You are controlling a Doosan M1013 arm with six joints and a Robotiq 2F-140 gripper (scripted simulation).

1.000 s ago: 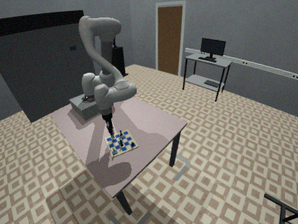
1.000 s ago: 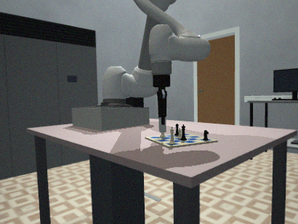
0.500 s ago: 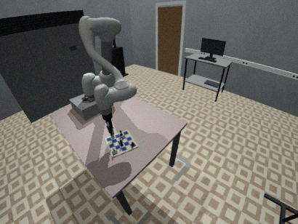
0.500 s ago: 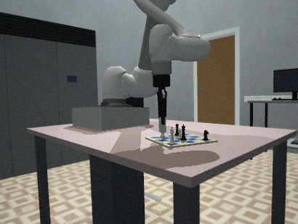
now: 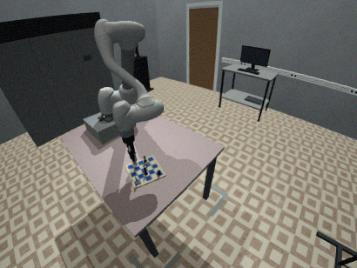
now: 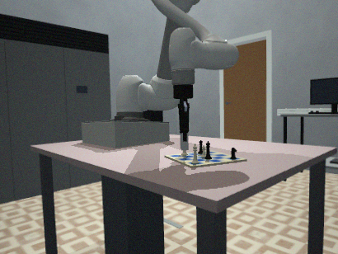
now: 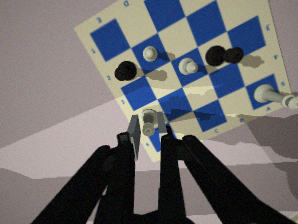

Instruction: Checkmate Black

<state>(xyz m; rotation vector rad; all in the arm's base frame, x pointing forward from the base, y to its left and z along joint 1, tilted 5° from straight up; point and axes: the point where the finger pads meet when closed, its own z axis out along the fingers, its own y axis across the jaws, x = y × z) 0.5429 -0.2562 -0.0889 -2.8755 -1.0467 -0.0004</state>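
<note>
Right now the white chess piece is 3 cm below my hand. The rest, counted from my hand: tall white piece: 11 cm to the right, 11 cm ahead, 2 cm below; then blue-and-cream chessboard: 9 cm ahead, 6 cm below, 1 cm to the right; then white pawn: 7 cm ahead, 4 cm to the left, 4 cm below.
</note>
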